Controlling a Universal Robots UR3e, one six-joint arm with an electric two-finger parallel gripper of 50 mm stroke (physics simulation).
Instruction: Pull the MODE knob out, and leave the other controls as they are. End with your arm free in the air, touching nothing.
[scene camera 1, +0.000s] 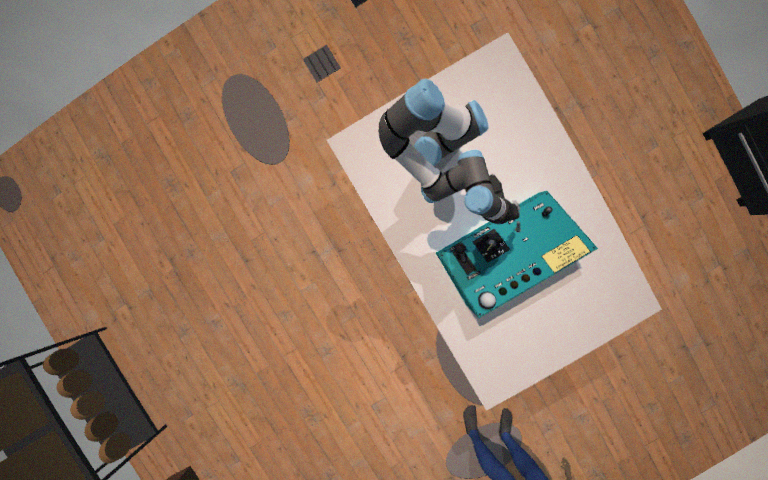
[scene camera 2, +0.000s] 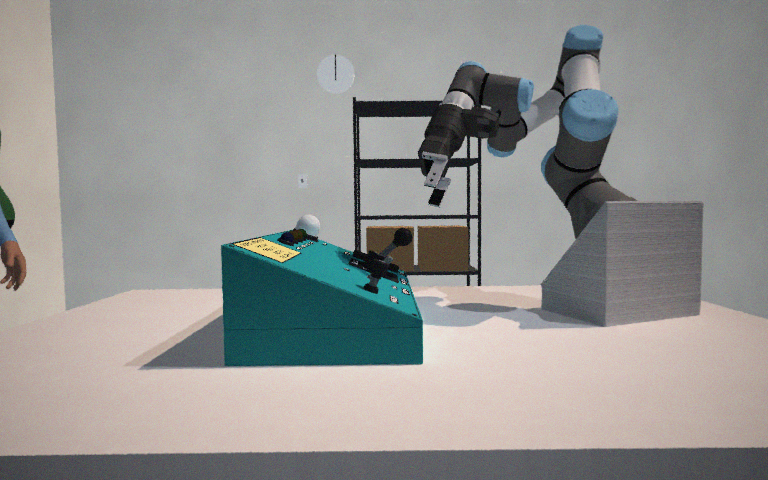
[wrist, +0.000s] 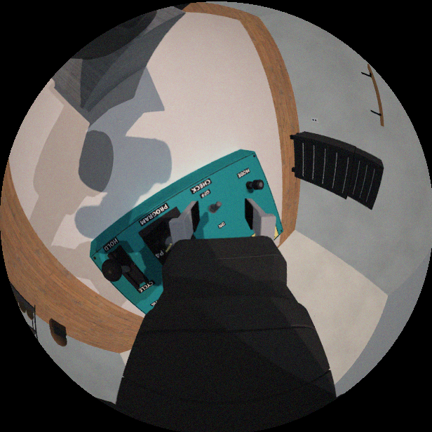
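Pixels of known places: gripper, between the fingertips: (scene camera 2: 431, 195); arm's base, origin of its link: (scene camera 2: 613, 230).
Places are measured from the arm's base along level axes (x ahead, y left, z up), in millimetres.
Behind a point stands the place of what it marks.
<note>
The black MODE knob (scene camera 1: 547, 211) {x 448, y 153, z -32 mm} (scene camera 2: 371, 285) {x 461, y 167, z -66 mm} (wrist: 256, 184) stands on the sloping face of the teal console (scene camera 1: 557, 226) {x 523, y 162, z -51 mm} (scene camera 2: 317, 339) {x 537, y 224, z -127 mm} (wrist: 230, 170), near one end, beside its MODE label. My gripper (scene camera 2: 436, 189) {x 340, y -1, z 66 mm} (wrist: 221, 208) is open and empty. It hangs in the air above the console, apart from it and from the knob. In the wrist view the small CHECK toggle (wrist: 215, 206) shows between the fingers, below them, and the knob lies beyond the right finger. In the scene camera 1 view the fingertips are hidden or too small to tell.
The console also bears a ball-topped lever (scene camera 2: 402, 236) {x 371, y -173, z -15 mm} (wrist: 112, 269), a black PROGRAM dial (scene camera 1: 491, 245) {x 432, y -86, z -42 mm}, a white dome (scene camera 1: 487, 300) {x 562, y -227, z 30 mm} (scene camera 2: 307, 225) {x 573, y -196, z 10 mm}, several small dark buttons and a yellow label (scene camera 1: 566, 253) {x 611, y 114, z -15 mm} (scene camera 2: 267, 249) {x 612, y 126, z -15 mm}. The arm's grey pedestal (scene camera 2: 651, 266) {x -45, y 46, z -63 mm} stands on the pale table (scene camera 1: 577, 328) {x 979, y 47, z -162 mm} (scene camera 2: 453, 401) {x 389, y 362, z -162 mm}.
</note>
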